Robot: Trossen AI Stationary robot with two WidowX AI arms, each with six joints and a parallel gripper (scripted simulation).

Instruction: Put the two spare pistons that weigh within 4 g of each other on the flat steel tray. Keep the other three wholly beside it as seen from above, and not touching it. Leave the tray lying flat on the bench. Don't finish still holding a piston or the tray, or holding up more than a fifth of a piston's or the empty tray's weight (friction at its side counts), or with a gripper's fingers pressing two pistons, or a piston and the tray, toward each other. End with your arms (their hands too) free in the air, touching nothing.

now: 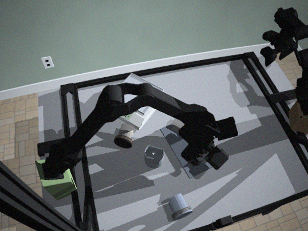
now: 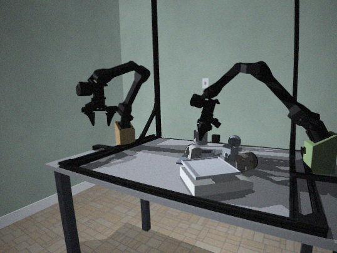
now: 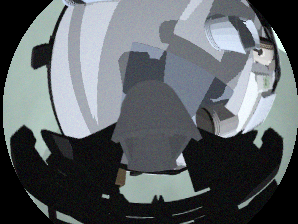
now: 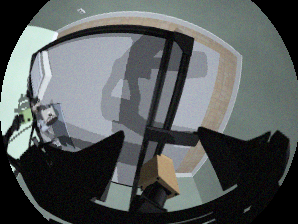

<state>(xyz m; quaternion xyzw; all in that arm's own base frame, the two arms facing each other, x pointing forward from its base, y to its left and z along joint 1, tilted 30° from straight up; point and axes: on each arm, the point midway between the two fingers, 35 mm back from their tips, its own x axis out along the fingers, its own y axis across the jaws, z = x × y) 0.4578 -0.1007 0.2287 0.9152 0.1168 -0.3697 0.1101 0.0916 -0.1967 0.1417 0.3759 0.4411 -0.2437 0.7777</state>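
Now: the flat steel tray 7 cm ahead of my left hand, 1 cm to the left of it and 11 cm below it. Also, from my left hand: white scale: 34 cm ahead, 16 cm to the left, 6 cm below.
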